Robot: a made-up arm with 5 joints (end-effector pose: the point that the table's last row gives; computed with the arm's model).
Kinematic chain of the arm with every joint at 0, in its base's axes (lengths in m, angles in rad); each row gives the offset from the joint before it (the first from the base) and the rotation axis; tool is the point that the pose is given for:
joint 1: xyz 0 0 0.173 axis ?
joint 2: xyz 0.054 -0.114 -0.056 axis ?
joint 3: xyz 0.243 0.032 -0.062 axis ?
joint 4: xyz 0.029 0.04 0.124 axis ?
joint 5: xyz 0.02 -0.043 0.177 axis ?
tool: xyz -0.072 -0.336 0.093
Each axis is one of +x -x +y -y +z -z.
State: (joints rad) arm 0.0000 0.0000 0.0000 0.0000 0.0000
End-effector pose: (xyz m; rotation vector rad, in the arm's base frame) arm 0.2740 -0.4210 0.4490 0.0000 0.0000 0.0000
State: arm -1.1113 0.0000 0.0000 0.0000 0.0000
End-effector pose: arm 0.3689 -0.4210 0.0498 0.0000 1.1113 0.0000
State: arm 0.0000 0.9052 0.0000 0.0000 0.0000
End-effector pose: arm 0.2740 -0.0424 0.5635 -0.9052 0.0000 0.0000
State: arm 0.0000 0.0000 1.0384 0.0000 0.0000
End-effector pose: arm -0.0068 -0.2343 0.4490 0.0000 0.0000 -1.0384
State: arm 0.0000 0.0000 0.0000 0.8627 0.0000
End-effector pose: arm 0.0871 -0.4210 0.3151 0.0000 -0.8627 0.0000
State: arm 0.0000 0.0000 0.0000 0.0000 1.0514
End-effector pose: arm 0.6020 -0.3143 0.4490 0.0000 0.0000 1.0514
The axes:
joint 1: -y
joint 2: -x
joint 3: -z
joint 4: -y
joint 5: +z

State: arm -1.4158 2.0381 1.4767 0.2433 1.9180
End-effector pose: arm 0.0626 0.3773 -0.1916 -1.7188 1.1574 1.8457
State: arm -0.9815 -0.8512 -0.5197 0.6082 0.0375
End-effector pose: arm 0.0656 -0.5362 -0.1799 0.9304 0.1055 -0.2168
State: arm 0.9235 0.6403 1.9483 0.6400 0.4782
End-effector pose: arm -0.0813 0.2488 0.2371 -0.4982 -1.3520 -1.8729
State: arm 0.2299 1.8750 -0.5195 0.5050 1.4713
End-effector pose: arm 0.5653 0.3193 0.0665 -1.5160 1.3279 1.6074
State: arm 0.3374 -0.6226 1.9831 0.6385 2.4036
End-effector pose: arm 0.3335 -0.4995 0.5338 0.0000 -0.1003 0.5019
